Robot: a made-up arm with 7 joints.
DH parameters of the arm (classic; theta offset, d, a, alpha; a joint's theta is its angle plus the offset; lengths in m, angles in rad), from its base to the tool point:
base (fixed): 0 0.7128 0.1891 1.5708
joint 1: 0 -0.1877 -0.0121 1.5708
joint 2: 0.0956 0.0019 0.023 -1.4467
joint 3: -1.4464 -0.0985 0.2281 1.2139
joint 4: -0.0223 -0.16 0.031 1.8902
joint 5: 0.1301 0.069 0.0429 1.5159
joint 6: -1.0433 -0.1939 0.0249 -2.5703
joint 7: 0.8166 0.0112 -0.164 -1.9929
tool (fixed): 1.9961 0.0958 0 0
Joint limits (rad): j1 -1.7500..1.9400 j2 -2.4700..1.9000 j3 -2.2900..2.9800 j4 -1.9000..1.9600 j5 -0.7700..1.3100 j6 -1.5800..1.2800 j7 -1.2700..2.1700
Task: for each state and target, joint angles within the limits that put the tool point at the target. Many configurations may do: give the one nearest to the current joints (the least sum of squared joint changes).
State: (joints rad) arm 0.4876 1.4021 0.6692 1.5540 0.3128 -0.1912 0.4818
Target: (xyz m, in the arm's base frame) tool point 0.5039 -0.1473 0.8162
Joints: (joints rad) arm 0.8116 0.8801 0.8558 1.5765 0.4079 -0.2450 0.6117
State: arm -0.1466 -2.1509 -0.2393 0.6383 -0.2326 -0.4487 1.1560
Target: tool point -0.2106 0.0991 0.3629
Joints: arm -0.3405 -2.2603 -0.3163 0.4167 -0.3383 -0.2750 0.9407
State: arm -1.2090 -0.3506 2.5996 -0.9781 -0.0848 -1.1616 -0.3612
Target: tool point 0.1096 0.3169 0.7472
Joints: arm -0.7582 -0.6032 2.6442 -1.4417 0.1780 -1.0466 -0.7380
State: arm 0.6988 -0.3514 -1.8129 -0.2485 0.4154 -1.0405 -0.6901
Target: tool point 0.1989 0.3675 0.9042
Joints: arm 1.1415 0.5933 -1.9182 -0.6697 0.4007 -1.1524 -0.9669
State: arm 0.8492 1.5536 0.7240 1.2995 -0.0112 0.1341 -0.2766
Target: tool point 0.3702 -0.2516 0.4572
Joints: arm 0.6550 1.9000 0.5746 1.2114 -0.3082 -0.3272 -0.1167
